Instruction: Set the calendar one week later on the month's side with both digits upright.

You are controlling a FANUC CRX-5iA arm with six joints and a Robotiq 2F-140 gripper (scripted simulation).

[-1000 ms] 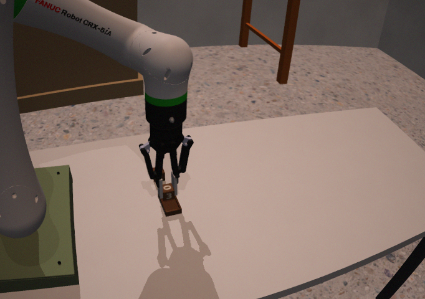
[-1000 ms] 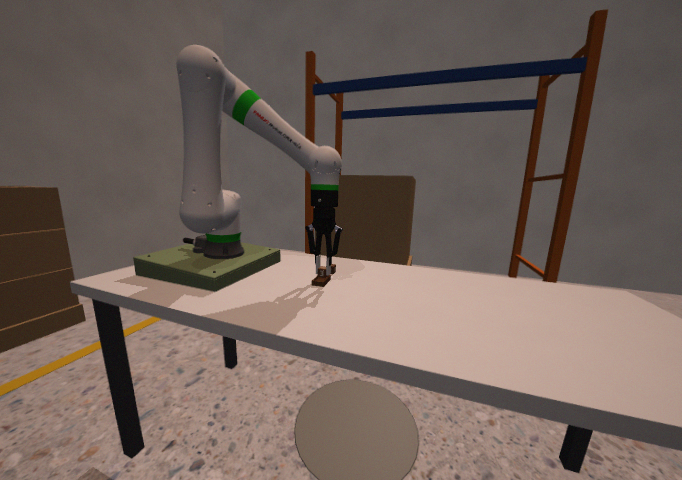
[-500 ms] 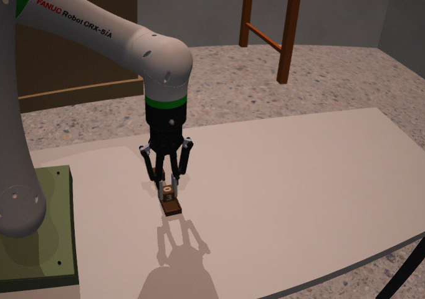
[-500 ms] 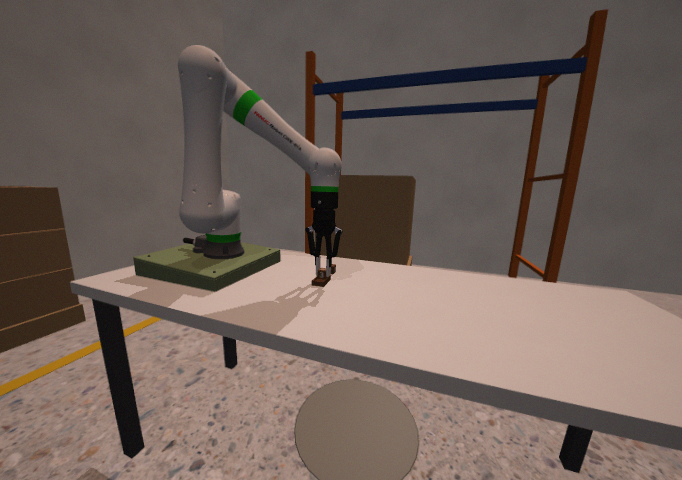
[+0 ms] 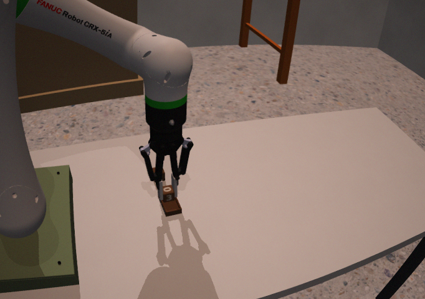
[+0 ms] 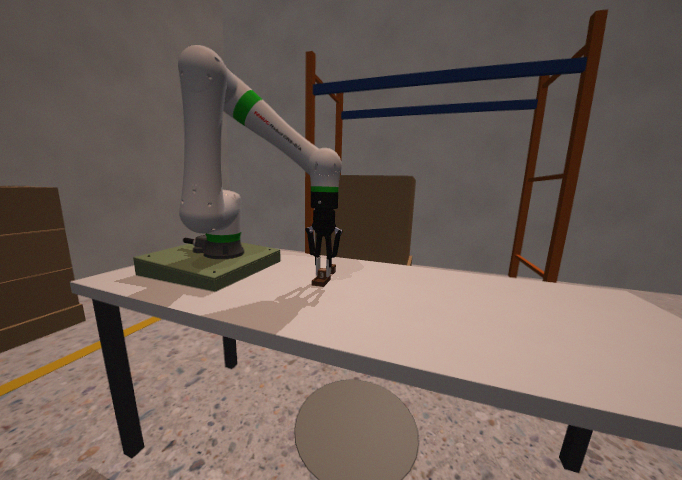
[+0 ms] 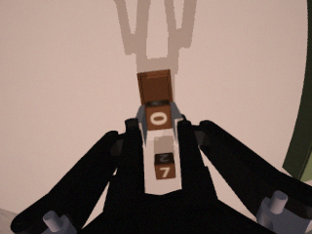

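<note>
The brown tray lies 40 mm below my hand and 20 mm to the right of it.
</note>
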